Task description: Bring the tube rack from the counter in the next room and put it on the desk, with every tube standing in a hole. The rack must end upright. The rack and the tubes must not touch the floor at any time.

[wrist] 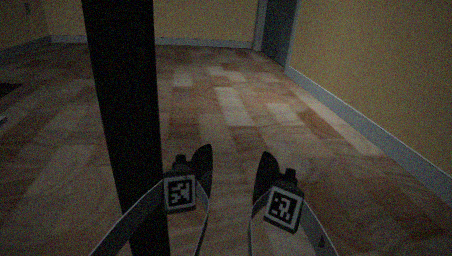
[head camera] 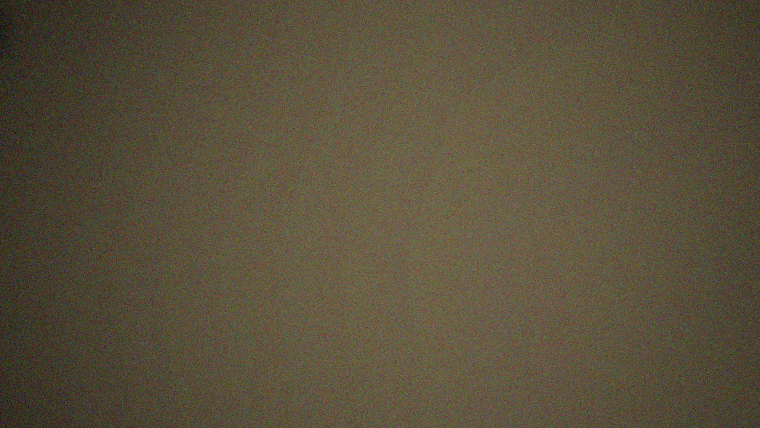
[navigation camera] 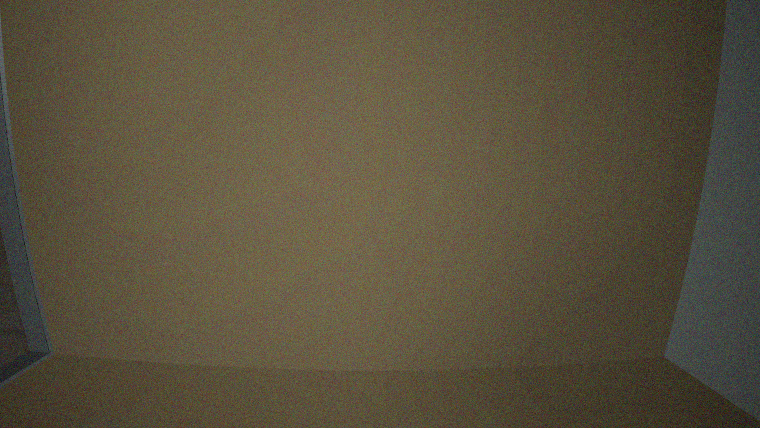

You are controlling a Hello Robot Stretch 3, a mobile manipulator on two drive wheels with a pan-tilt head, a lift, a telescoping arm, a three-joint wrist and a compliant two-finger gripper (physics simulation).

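Note:
My gripper is open in the wrist view, its two dark fingertips apart with wooden floor showing between them. The tube rack, the tubes, the counter and the desk do not show in the head, navigation or wrist views.
A black upright post stands just left of the gripper. A yellow wall with a grey baseboard runs along the right. A dark doorway is at the back right. Wooden floor stretches ahead.

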